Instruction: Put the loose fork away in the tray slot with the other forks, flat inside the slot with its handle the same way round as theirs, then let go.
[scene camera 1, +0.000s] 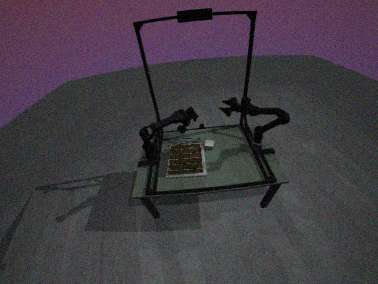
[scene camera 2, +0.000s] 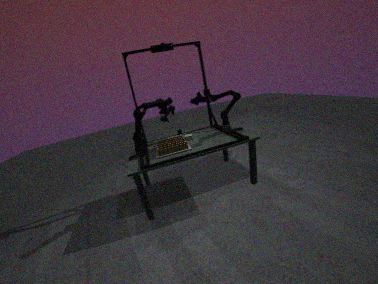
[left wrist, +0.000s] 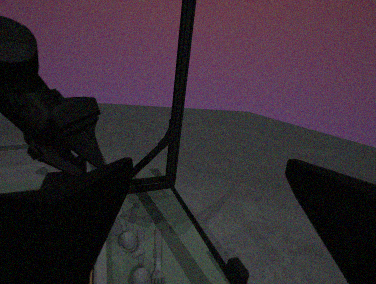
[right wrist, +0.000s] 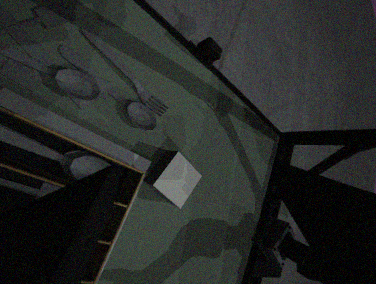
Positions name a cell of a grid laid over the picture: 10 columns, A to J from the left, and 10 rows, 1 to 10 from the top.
Labels:
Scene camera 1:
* wooden cutlery tray: E6
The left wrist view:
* my left gripper: F6
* my right gripper: C7
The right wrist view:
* my right gripper: F7
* white block: E7, on the table
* wooden cutlery tray: D7

